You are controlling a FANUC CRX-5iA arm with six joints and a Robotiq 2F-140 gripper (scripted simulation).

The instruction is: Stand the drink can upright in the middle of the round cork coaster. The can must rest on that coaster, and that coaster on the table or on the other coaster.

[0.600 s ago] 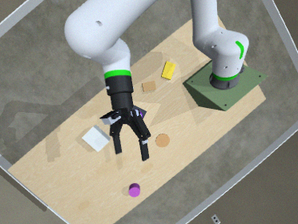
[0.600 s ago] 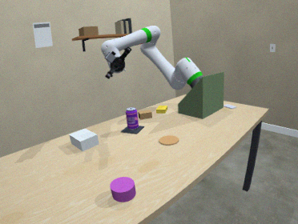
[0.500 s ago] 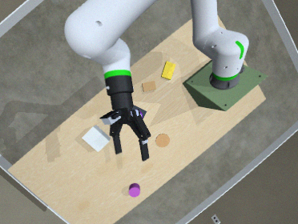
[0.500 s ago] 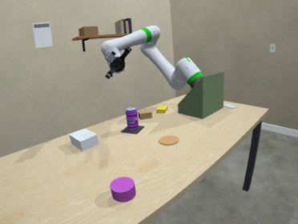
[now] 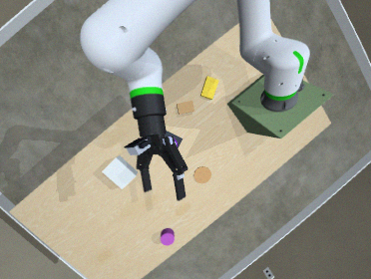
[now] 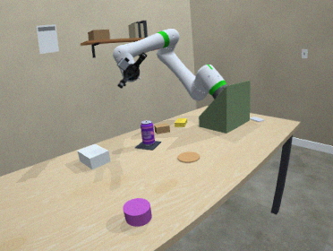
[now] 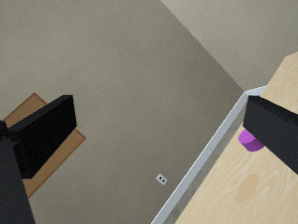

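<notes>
My gripper is now 40 cm above the dark square coaster, 8 cm past it and 4 cm to the left of it. Also, from my hand: brown block: 38 cm below, 27 cm behind, 11 cm to the right; then purple puck: 38 cm below, 34 cm to the left, 33 cm ahead; then white box: 37 cm below, 21 cm ahead, 12 cm to the right.
</notes>
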